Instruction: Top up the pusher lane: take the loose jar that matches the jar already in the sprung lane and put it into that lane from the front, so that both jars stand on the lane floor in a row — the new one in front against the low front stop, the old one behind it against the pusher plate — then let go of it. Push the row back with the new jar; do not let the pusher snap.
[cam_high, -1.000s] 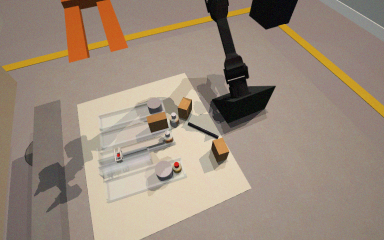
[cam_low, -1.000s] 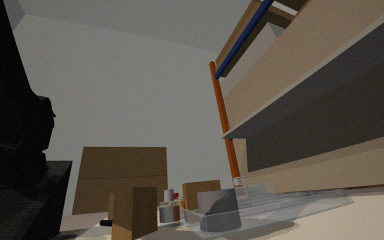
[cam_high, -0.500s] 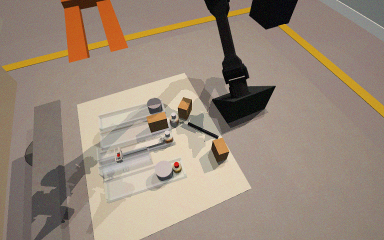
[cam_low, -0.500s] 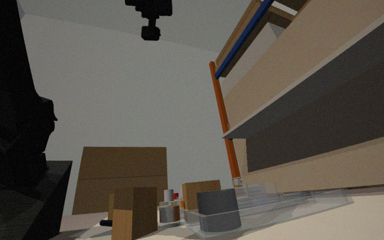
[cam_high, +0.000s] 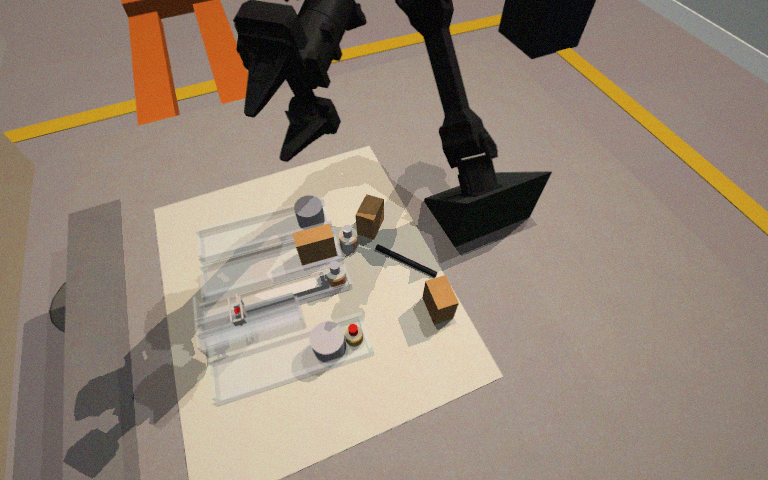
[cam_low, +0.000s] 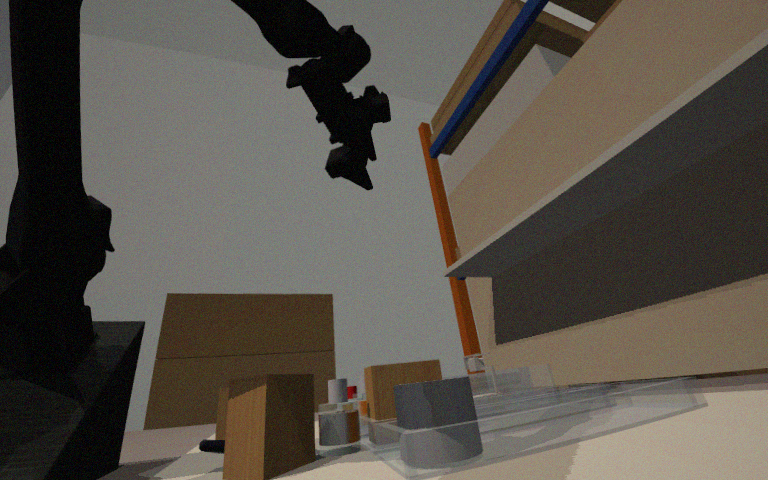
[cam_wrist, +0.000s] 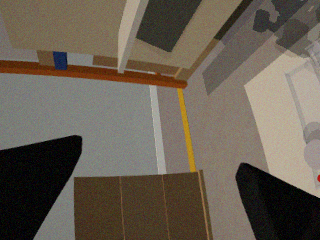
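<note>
Right now my gripper tip is 42 cm above the cream mat, 6 cm to the left of it and 1 cm short of it. Round my gripper tip: red-lidded jar: 38 cm below, 10 cm to the left, 4 cm behind; clear pusher lane: 40 cm below, 10 cm ahead, 2 cm to the right; red-marked piece: 35 cm below, 14 cm ahead, 1 cm to the right.
</note>
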